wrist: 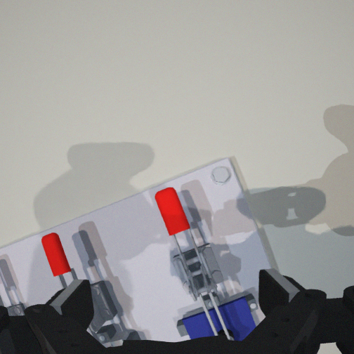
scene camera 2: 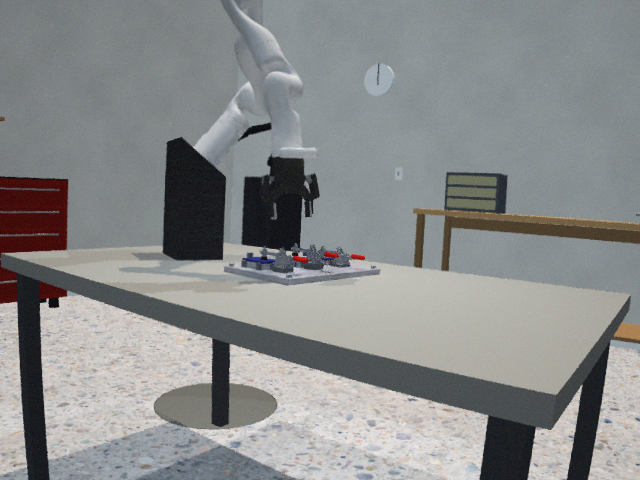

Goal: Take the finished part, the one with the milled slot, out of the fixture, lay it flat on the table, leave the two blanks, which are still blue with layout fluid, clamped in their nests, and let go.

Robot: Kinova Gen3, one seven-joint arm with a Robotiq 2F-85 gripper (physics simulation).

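Frame: origin at the arm's base, x ahead, y left, z up, level; millimetres.
Seen in the pictures: gripper, fingertip midpoint: (scene camera 2: 291,218); arm's base at its link origin: (scene camera 2: 199,164).
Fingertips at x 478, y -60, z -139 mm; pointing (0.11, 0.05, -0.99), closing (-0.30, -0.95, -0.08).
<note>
Offsets run from my fingertips to a thing's middle. "spot": to the spot under its first point. Level surfaces: height alone.
The fixture plate @(spot: dx -32, dy -70, dz -137 mm) (scene camera 2: 258,275) (wrist: 150,300) lies on the table and carries three toggle clamps with red handles. A blue blank @(dx -95, dy -6, dz -117 mm) (scene camera 2: 256,259) (wrist: 241,316) sits in its nest, with the arm of an end clamp (wrist: 197,270) over it. Part of another blue blank @(dx -102, dy +214, dz -120 mm) (scene camera 2: 326,258) shows behind the clamps in the scene view. The finished part with the slot cannot be made out in either view. The middle clamp's red handle (wrist: 56,254) lies left of the end clamp's red handle (wrist: 172,211). My gripper (scene camera 2: 292,213) (wrist: 174,294) is open and empty, above the fixture.
The table @(dz -146 mm) (scene camera 2: 439,320) (wrist: 150,75) extends around the plate. A bolt head (wrist: 220,175) sits at the plate's corner. A black pedestal (scene camera 2: 193,206) stands behind the fixture at the left. A wooden bench (scene camera 2: 527,219) with a drawer cabinet (scene camera 2: 471,192) and a red tool chest (scene camera 2: 31,222) stand farther back.
</note>
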